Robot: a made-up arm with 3 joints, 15 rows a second.
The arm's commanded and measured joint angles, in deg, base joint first. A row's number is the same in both.
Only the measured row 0 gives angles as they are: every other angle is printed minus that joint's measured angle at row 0.
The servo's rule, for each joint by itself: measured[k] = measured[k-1] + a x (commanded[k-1-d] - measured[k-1]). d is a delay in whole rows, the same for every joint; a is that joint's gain. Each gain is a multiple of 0.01, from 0.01 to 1. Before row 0 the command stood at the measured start. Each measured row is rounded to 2 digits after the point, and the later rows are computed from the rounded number. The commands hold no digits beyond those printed.
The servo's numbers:
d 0
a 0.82 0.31 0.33
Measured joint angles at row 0:
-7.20 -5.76 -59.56
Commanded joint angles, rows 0 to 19:
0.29 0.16 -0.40
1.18 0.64 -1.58
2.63 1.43 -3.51
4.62 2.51 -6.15
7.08 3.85 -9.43
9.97 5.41 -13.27
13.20 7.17 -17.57
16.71 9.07 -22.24
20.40 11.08 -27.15
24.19 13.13 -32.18
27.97 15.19 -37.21
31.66 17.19 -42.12
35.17 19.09 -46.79
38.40 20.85 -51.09
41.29 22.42 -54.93
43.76 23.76 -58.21
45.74 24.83 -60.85
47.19 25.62 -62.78
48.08 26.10 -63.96
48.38 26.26 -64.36
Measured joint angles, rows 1 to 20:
0.24 0.05 -0.13
1.01 0.23 -0.61
2.34 0.60 -1.57
4.21 1.19 -3.08
6.56 2.01 -5.18
9.36 3.06 -7.85
12.51 4.33 -11.06
15.95 5.80 -14.75
19.60 7.44 -18.84
23.36 9.20 -23.24
27.14 11.06 -27.85
30.85 12.96 -32.56
34.39 14.86 -37.26
37.68 16.72 -41.82
40.64 18.49 -46.15
43.20 20.12 -50.13
45.28 21.58 -53.67
46.85 22.83 -56.68
47.86 23.84 -59.08
48.29 24.59 -60.82

